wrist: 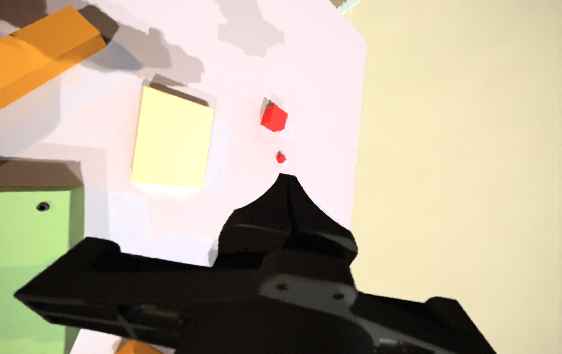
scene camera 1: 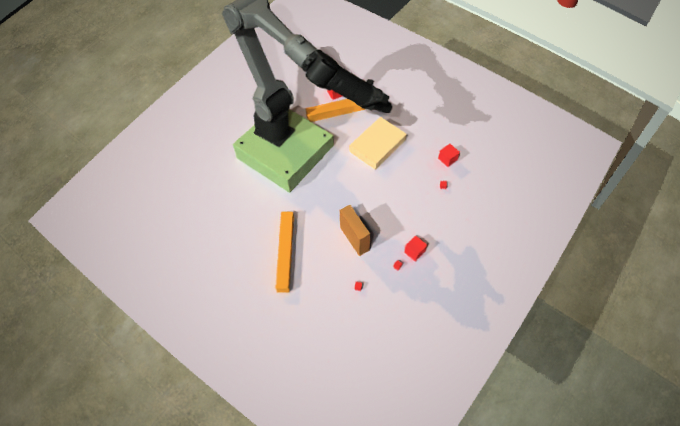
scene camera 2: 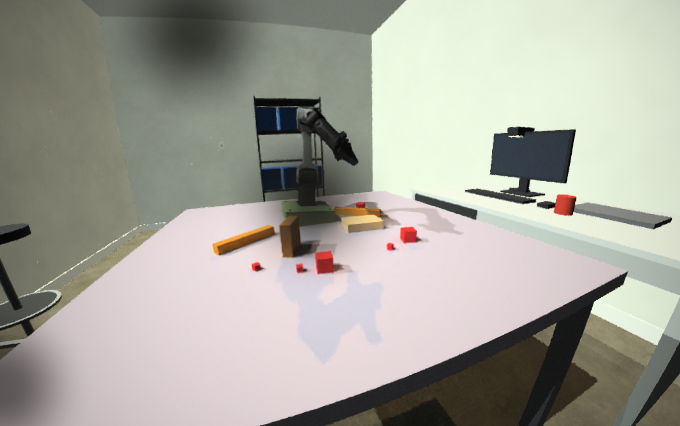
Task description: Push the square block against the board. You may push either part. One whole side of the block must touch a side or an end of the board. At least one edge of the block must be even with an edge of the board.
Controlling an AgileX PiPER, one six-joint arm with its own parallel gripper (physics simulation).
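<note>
A pale yellow, flat, nearly square piece (scene camera 1: pixel 377 143) (scene camera 2: pixel 362 223) (wrist: pixel 172 137) lies right of the robot's base. A brown piece (scene camera 1: pixel 354 229) (scene camera 2: pixel 289 236) stands upright on a narrow side, nearer the front and well apart from the yellow piece. The names "square block" and "board" cannot be matched for certain from their looks. My gripper (scene camera 1: pixel 388 106) (scene camera 2: pixel 356 163) (wrist: pixel 285 184) is shut and empty, its fingertips together. It hangs high above the table, touching neither piece. The brown piece cannot be made out in the wrist view.
One orange bar (scene camera 1: pixel 333 109) (scene camera 2: pixel 357 211) (wrist: pixel 50 45) lies behind the yellow piece, another (scene camera 1: pixel 285 250) (scene camera 2: pixel 244 239) left of the brown piece. Red cubes (scene camera 1: pixel 448 155) (scene camera 1: pixel 415 248) (scene camera 1: pixel 334 93) and small red cubes (scene camera 1: pixel 443 184) (scene camera 1: pixel 397 264) (scene camera 1: pixel 358 286) lie around. The green base (scene camera 1: pixel 263 164) is left.
</note>
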